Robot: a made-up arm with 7 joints.
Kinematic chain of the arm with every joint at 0, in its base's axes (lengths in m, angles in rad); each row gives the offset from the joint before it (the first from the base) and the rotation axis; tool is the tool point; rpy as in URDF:
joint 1: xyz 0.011 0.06 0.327 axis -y
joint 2: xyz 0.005 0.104 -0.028 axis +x
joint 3: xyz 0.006 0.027 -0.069 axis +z
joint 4: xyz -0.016 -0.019 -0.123 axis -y
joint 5: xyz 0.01 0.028 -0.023 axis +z
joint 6: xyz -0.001 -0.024 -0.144 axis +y
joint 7: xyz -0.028 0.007 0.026 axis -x
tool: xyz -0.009 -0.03 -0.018 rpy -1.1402 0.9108 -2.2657
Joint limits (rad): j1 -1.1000..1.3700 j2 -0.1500..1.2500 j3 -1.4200..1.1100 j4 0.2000..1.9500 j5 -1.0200..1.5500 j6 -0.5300..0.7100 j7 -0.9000..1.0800
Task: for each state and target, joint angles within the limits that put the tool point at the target. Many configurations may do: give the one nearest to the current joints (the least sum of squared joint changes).
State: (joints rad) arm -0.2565 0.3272 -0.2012 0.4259 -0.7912 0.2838 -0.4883
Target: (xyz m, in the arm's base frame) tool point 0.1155 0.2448 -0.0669
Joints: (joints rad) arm 0.2303 0.1022 -0.2308 0.2279 -0.9023 -0.5256 -0.6954
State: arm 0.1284 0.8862 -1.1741 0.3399 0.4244 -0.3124 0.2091
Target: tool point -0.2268 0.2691 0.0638
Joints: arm -0.6612 0.4295 -1.2767 0.4510 0.4982 -0.3131 0.2427
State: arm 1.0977 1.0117 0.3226 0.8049 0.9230 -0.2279 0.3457
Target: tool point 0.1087 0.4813 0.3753
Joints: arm 0.8981 1.2500 1.0807 0.5333 1.0275 -0.0938 0.2959
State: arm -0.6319 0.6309 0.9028 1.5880 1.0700 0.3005 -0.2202
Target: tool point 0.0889 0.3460 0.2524
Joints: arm -0.5440 0.8423 1.1060 1.7326 1.1577 0.3220 -0.2021
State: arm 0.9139 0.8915 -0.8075 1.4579 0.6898 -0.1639 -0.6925
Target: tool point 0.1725 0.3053 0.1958
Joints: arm 0.5949 1.2500 -0.9725 1.5802 0.7059 0.2310 -0.5531
